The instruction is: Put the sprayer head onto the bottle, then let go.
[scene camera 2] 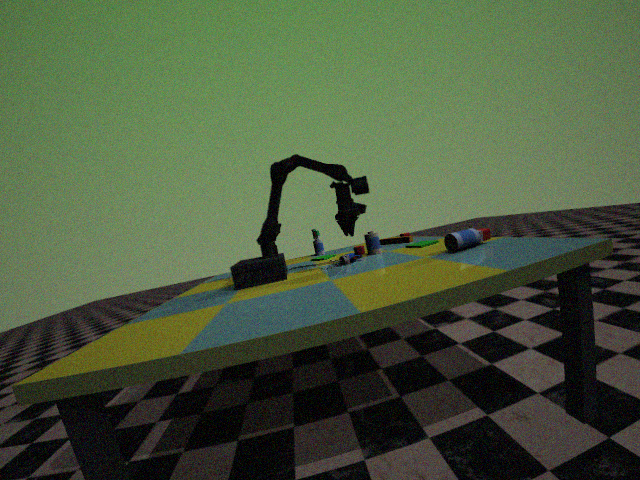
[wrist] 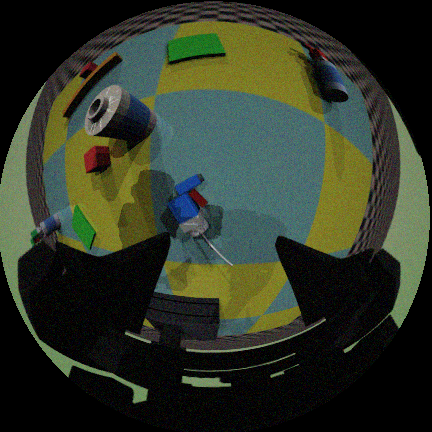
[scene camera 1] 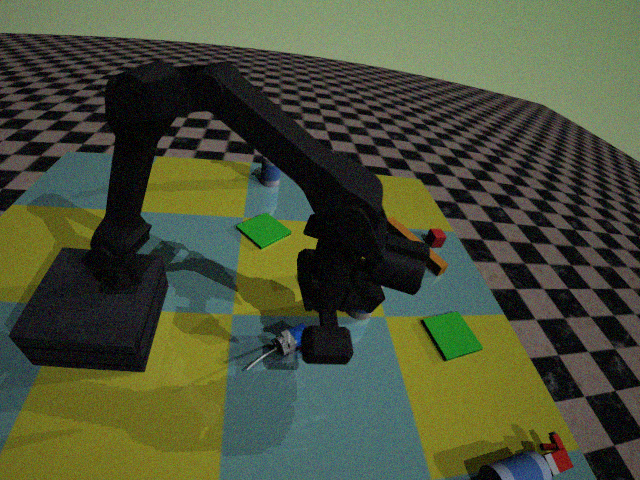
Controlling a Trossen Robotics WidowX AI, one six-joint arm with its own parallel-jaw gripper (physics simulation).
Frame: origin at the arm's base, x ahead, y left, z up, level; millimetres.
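Seen in the pictures: gripper, fingertip midpoint: (scene camera 2: 349,236) (wrist: 225,240); arm's base, origin of the base link: (scene camera 2: 269,256) (wrist: 171,327) (scene camera 1: 121,279).
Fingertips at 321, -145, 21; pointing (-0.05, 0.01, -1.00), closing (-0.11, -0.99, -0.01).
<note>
Offsets run from my fingertips to a thing's middle, as dx, dy, dz. "*": to the spot under its first point.
The sprayer head {* -13, +40, -76} (scene camera 1: 293,338) (scene camera 2: 347,258) (wrist: 185,207), blue with a white collar, a red trigger and a thin tube, lies on its side on the table. The bottle {+148, +125, -58} (scene camera 1: 360,314) (scene camera 2: 372,243) (wrist: 136,118), blue and white with a bare neck, stands upright a short way from the head. In scene camera 1 it is mostly hidden behind the arm. My gripper (scene camera 2: 349,235) (wrist: 225,240) is wide open and empty, pointing down above the table. In the wrist view the head lies beyond the gap between the fingertips, nearer the left one; the bottle is farther up and left.
A red block {+110, +220, -91} (scene camera 2: 359,250) (wrist: 96,159) lies near the bottle. A bottle with a red sprayer {+336, -257, -81} (scene camera 1: 526,466) (scene camera 2: 464,239) (wrist: 328,80) lies on its side. Another blue bottle {-10, +637, -25} (scene camera 1: 269,175) (scene camera 2: 318,246) stands far back. Green tiles {-40, +391, -106} (scene camera 1: 263,230) {+339, +29, -106} (scene camera 1: 452,335), an orange bar {* +387, +227, -80} (scene camera 1: 436,262) (wrist: 93,84) and a red cube {+448, +338, -91} (scene camera 1: 436,238) are around.
</note>
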